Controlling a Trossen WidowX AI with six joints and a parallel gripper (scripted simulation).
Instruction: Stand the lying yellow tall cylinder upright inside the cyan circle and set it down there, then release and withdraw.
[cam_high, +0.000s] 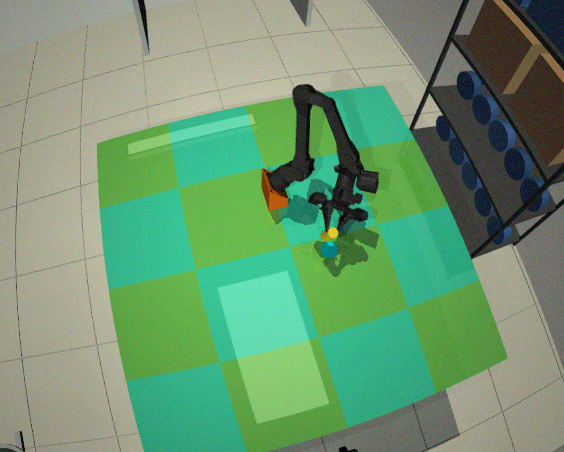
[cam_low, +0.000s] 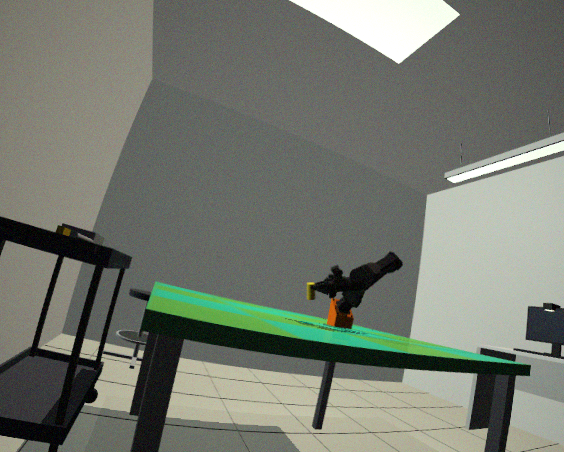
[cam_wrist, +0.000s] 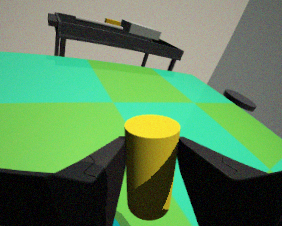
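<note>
Now: gripper tip 2 cm to the right of the cyan circle and 15 cm above it. Round my gripper tip: yellow cylinder (1 cm behind, 2 cm below).
</note>
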